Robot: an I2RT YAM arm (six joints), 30 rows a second.
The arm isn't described. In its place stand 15 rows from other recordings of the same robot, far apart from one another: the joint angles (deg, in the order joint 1, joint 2, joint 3, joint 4, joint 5, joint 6), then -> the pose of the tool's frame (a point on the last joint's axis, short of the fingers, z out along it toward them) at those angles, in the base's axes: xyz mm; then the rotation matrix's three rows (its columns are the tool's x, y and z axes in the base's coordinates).
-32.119, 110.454, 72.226, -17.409, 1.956, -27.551 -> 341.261 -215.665 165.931; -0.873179 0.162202 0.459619; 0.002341 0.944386 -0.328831; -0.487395 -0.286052 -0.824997
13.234, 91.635, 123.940, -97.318, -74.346, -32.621 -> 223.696 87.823 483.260; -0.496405 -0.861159 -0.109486; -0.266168 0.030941 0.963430; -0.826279 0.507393 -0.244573
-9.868, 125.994, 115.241, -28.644, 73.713, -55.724 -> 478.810 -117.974 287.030; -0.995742 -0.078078 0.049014; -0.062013 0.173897 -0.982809; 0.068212 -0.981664 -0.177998
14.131, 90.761, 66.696, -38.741, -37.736, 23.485 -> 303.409 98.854 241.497; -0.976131 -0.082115 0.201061; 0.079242 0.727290 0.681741; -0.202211 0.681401 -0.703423
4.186, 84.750, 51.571, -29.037, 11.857, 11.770 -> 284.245 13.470 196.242; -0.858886 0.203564 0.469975; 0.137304 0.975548 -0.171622; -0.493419 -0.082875 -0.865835
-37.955, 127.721, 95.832, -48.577, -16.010, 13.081 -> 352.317 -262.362 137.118; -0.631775 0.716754 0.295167; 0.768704 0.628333 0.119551; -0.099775 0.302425 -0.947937
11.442, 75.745, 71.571, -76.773, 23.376, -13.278 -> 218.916 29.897 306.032; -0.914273 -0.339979 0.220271; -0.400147 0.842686 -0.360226; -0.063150 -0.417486 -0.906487
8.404, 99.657, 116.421, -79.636, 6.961, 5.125 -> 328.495 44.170 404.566; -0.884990 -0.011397 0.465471; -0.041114 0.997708 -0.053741; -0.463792 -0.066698 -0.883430
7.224, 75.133, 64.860, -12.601, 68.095, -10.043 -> 286.348 3.002 350.083; -0.519421 0.721621 0.457673; -0.131418 0.461761 -0.877215; -0.844353 -0.515790 -0.145014
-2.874, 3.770, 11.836, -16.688, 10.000, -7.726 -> 98.119 -11.115 208.293; -0.178057 0.198714 0.963747; -0.123621 0.967121 -0.222250; -0.976224 -0.158713 -0.147637
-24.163, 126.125, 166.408, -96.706, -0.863, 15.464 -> 350.904 -156.842 439.613; -0.625525 0.589826 0.510709; 0.572841 0.791610 -0.212617; -0.529690 0.159557 -0.833049
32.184, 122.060, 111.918, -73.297, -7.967, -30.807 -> 356.520 230.204 244.619; -0.445138 -0.895193 0.021945; -0.879435 0.441656 0.177578; -0.168659 0.059747 -0.983862
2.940, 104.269, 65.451, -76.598, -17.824, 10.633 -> 266.354 24.591 165.078; -0.871339 0.247396 -0.423749; 0.131142 0.949594 0.284735; 0.472831 0.192529 -0.859862
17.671, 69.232, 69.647, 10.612, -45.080, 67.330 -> 247.945 105.448 441.082; -0.738603 -0.506016 0.445437; 0.448524 0.124424 0.885068; -0.503281 0.853503 0.135060
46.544, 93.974, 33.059, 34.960, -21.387, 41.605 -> 201.157 231.177 145.033; -0.823633 -0.474161 0.311127; 0.029646 0.511859 0.858558; -0.566348 0.716360 -0.407527
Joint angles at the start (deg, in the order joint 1, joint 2, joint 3, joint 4, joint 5, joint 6):
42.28, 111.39, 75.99, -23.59, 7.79, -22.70
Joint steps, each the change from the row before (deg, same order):
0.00, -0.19, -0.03, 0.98, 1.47, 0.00
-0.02, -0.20, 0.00, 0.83, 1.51, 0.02
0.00, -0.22, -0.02, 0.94, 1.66, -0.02
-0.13, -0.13, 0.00, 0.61, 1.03, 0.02
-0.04, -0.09, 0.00, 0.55, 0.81, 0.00
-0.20, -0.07, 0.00, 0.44, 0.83, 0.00
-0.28, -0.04, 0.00, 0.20, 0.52, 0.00
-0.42, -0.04, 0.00, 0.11, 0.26, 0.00
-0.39, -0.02, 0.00, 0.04, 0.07, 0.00
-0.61, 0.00, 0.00, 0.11, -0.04, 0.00
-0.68, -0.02, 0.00, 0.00, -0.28, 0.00
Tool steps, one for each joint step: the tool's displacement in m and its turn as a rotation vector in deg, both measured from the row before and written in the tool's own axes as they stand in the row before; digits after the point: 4 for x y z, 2 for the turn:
-0.0016, -0.0018, -0.0011, 1.79, -0.47, 0.17
-0.0015, -0.0020, -0.0013, 1.79, -0.35, 0.22
-0.0016, -0.0021, -0.0013, 1.96, -0.39, 0.21
-0.0007, -0.0022, -0.0006, 1.29, -0.22, 0.29
-0.0008, -0.0013, -0.0005, 1.01, -0.24, 0.19
-0.0002, -0.0023, -0.0001, 1.05, -0.05, 0.29
0.0005, -0.0023, 0.0003, 0.70, 0.11, 0.28
0.0010, -0.0030, 0.0005, 0.49, 0.15, 0.37
0.0010, -0.0026, 0.0006, 0.27, 0.14, 0.32
0.0015, -0.0039, 0.0011, 0.29, 0.15, 0.50
0.0018, -0.0042, 0.0011, 0.07, 0.17, 0.53

